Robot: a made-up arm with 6 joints.
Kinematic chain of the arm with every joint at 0, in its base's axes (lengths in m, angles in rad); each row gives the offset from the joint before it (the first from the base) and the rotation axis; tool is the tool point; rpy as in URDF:
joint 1: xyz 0 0 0.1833 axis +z
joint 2: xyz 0 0 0 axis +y
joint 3: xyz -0.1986 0 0.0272 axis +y
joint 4: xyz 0.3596 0 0.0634 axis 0.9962 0 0.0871
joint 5: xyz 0 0 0 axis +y
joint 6: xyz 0.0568 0 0.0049 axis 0.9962 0 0.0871
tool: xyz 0 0 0 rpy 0 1.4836 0
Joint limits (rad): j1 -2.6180..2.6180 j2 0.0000..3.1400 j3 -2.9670..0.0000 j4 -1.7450..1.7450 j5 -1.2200..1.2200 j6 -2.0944..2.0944
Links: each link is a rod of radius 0.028 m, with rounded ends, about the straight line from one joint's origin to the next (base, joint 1, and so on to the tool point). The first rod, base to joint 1, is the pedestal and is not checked.
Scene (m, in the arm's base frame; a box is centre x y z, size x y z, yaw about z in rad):
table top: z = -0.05
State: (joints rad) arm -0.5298 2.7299 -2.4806 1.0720 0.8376 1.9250
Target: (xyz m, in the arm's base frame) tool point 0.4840 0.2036 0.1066
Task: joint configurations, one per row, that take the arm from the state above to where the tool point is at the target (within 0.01 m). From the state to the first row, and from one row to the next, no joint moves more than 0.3 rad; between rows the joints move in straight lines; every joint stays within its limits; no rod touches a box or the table.
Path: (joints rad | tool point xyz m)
1: -0.2491 2.6583 -2.3055 1.0605 0.9463 1.9250 | 0.5663 -0.1024 0.1562
2: 0.0315 2.5866 -2.1304 1.0490 1.0551 1.9250 | 0.5495 0.0604 0.1301
3: 0.3122 2.5150 -1.9553 1.0374 1.1638 1.9250 | 0.4840 0.2036 0.1066

